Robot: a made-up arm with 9 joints.
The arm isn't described. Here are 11 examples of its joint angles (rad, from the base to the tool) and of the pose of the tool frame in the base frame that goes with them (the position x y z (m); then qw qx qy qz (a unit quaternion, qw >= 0)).
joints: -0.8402 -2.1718 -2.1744 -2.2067 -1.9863 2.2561 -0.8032 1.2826 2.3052
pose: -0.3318 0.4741 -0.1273 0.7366 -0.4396 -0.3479 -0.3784
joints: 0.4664 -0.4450 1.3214 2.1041 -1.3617 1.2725 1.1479 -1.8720 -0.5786
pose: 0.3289 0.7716 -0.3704 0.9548 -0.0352 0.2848 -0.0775
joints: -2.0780 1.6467 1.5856 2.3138 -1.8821 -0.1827 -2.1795 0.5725 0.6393
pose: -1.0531 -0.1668 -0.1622 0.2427 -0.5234 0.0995 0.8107
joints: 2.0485 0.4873 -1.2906 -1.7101 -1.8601 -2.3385 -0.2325 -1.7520 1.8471
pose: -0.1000 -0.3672 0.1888 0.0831 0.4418 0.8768 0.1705
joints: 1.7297 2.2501 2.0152 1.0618 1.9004 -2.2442 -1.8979 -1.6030 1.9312
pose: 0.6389 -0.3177 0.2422 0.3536 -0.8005 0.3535 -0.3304
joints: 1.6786 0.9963 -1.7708 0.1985 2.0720 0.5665 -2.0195 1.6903 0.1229
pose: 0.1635 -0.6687 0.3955 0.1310 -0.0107 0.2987 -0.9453
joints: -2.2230 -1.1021 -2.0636 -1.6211 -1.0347 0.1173 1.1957 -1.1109 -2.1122
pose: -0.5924 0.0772 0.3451 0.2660 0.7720 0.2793 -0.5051
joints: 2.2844 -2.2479 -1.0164 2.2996 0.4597 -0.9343 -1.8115 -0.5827 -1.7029
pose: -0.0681 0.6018 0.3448 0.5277 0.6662 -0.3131 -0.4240
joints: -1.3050 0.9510 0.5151 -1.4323 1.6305 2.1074 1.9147 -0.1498 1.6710
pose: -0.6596 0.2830 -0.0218 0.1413 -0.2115 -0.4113 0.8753
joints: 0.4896 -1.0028 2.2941 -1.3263 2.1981 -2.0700 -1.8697 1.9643 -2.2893
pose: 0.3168 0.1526 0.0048 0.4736 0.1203 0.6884 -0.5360
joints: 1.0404 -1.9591 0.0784 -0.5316 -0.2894 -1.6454 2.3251 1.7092 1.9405
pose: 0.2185 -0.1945 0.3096 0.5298 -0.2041 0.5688 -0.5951
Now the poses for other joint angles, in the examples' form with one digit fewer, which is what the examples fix.
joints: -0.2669 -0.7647 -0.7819 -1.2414 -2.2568 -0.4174 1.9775 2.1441 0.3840
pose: 0.248 -0.282 0.309 0.698 0.239 -0.180 -0.651
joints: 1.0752 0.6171 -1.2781 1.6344 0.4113 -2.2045 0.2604 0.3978 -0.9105
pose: 0.382 0.224 0.120 0.775 -0.287 -0.512 -0.233
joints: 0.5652 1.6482 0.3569 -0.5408 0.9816 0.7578 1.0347 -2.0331 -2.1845
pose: 0.072 0.029 0.332 0.264 0.699 -0.649 -0.143
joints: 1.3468 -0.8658 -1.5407 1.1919 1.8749 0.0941 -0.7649 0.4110 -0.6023
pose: -0.038 -0.035 0.302 0.084 -0.865 0.458 -0.189
